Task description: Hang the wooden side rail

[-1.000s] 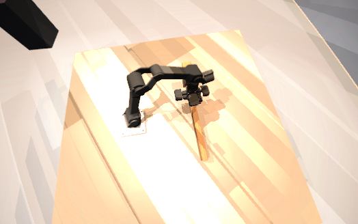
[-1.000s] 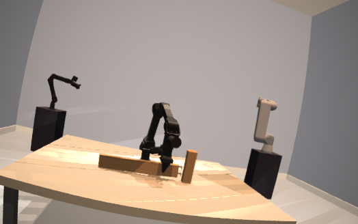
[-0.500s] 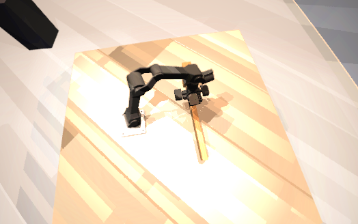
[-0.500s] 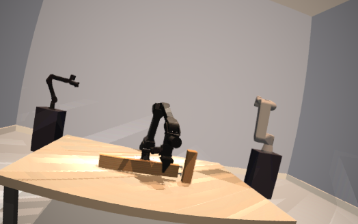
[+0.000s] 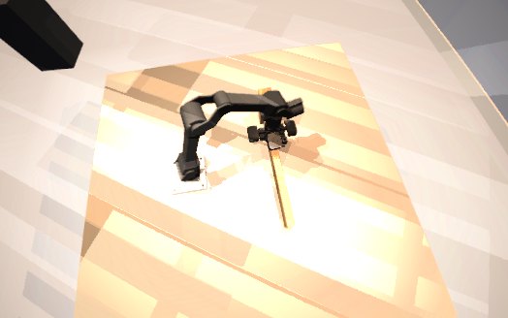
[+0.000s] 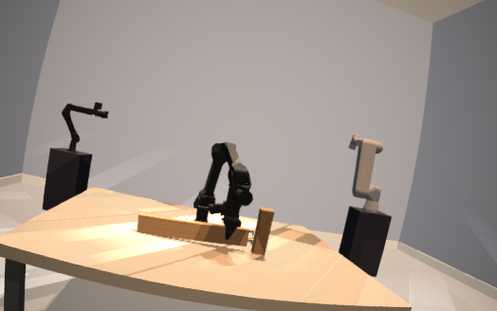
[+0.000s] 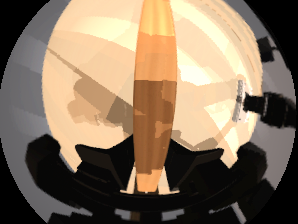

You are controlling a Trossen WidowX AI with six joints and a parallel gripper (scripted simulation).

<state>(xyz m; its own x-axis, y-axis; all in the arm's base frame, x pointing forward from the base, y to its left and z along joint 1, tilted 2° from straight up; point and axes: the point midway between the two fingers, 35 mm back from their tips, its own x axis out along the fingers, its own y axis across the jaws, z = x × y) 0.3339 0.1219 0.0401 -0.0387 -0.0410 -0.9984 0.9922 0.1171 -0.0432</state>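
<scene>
The headboard post is 13 cm to the left of my gripper tip, 4 cm above it and 1 cm behind it.
</scene>
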